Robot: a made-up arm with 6 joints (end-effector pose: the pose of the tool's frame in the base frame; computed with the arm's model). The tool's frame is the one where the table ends. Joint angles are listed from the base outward.
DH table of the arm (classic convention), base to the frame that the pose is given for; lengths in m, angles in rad. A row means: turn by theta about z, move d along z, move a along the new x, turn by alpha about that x. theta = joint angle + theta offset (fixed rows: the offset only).
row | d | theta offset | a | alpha
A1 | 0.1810 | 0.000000 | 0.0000 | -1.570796
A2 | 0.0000 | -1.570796 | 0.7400 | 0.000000
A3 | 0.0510 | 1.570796 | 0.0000 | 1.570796
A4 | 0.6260 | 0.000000 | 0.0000 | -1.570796
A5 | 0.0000 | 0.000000 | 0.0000 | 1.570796
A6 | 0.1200 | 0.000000 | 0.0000 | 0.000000
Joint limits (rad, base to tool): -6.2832..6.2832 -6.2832..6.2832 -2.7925..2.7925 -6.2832..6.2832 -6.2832..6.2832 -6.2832..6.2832
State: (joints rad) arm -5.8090 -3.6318 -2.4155 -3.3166 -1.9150 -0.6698
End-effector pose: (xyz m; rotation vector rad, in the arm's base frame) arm 0.5136 0.2988 0.0714 2.2768 1.2376 1.3728
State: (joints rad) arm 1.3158 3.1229 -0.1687 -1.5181 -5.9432 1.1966
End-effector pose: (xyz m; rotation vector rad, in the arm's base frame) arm 0.0270 0.1474 -1.2855 -2.0254 1.9571 -0.3099
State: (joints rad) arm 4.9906 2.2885 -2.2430 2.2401 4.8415 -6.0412
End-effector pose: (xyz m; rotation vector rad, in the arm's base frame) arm 0.1407 -0.6466 0.3318 0.5613 -1.4355 0.9328
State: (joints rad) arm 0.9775 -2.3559 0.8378 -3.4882 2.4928 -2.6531
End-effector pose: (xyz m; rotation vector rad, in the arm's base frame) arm -0.6535 -0.8338 -0.3823 -0.3843 2.4694 1.0886
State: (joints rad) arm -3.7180 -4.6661 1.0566 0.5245 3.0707 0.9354
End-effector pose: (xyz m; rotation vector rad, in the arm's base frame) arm -0.8358 0.4774 -0.3084 0.6628 -0.4152 2.8690
